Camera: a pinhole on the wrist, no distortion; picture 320 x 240 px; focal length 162.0 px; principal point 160.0 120.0 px. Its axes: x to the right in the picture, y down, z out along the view. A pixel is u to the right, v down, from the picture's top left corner.
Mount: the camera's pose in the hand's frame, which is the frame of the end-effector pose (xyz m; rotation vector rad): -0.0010 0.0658 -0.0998 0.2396 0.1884 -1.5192
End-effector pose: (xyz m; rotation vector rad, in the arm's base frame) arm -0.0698 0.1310 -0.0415 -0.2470 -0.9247 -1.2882
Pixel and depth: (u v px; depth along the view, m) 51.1 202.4 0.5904
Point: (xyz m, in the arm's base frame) -0.0688 0.4056 0.6129
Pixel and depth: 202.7 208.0 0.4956
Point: -0.3951 0.1113 0.3043
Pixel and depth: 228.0 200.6 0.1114
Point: -0.0755 0.0887 -0.0083
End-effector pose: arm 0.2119 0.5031 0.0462 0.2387 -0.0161 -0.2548
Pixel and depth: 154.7 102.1 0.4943
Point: 0.1137 0.3815 0.4017
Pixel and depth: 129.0 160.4 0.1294
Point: 0.2500 0.5411 0.0906
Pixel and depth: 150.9 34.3 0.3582
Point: 0.0018 0.4796 0.2808
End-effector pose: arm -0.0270 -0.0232 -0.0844 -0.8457 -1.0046 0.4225
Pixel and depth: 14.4 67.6 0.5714
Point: -0.6177 0.3202 -0.3672
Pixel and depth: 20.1 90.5 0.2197
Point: -0.1828 0.1241 -0.2192
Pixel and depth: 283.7 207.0 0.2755
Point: -0.0649 -0.0043 0.1909
